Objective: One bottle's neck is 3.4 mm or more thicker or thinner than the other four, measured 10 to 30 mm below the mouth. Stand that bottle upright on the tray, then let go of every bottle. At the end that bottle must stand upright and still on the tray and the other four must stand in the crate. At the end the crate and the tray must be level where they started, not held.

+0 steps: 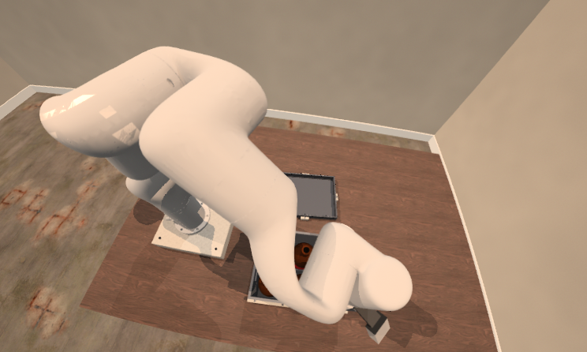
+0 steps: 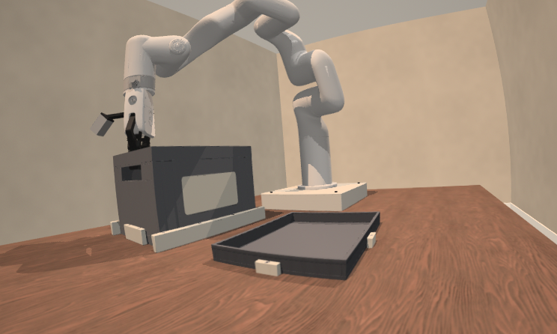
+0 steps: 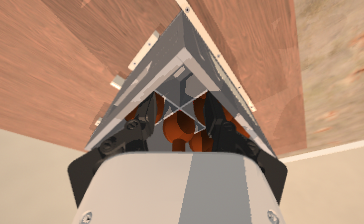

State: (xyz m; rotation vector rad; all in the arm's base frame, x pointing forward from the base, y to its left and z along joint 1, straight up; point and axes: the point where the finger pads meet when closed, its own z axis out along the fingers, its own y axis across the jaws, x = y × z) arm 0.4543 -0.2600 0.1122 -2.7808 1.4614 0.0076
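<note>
Now: hand 8 cm past the dark grey crate, 7 cm above it and 6 cm to the right of it. Round my hand: dark tray: 35 cm to the left, 15 cm below, 3 cm behind; brown bottle: 10 cm to the left, 7 cm below, 7 cm behind.
</note>
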